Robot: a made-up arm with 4 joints.
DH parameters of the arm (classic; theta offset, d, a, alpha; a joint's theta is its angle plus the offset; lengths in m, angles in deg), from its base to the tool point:
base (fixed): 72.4 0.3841 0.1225 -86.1
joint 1: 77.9 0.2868 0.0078 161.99
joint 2: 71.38 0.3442 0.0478 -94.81
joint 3: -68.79 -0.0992 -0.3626 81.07
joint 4: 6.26 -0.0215 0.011 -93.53
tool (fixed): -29.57 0.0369 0 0
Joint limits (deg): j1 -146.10..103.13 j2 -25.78..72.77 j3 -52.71..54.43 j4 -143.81..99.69
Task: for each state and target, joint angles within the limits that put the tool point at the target. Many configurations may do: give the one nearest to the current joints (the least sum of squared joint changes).
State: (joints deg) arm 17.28 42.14 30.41 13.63
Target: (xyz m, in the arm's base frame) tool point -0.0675 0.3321 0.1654
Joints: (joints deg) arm -32.47 72.77 36.56 63.58
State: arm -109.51 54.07 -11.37 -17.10
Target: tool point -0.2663 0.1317 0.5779
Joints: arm -120.70 38.05 -34.45 -47.86
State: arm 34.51 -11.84 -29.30 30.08
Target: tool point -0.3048 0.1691 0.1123
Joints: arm 68.73 -3.32 -52.71 57.26
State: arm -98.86 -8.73 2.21 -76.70
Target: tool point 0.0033 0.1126 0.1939
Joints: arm -92.70 -22.94 44.60 -82.16
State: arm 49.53 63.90 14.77 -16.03
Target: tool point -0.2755 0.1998 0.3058
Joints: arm 67.71 52.19 -14.02 0.31
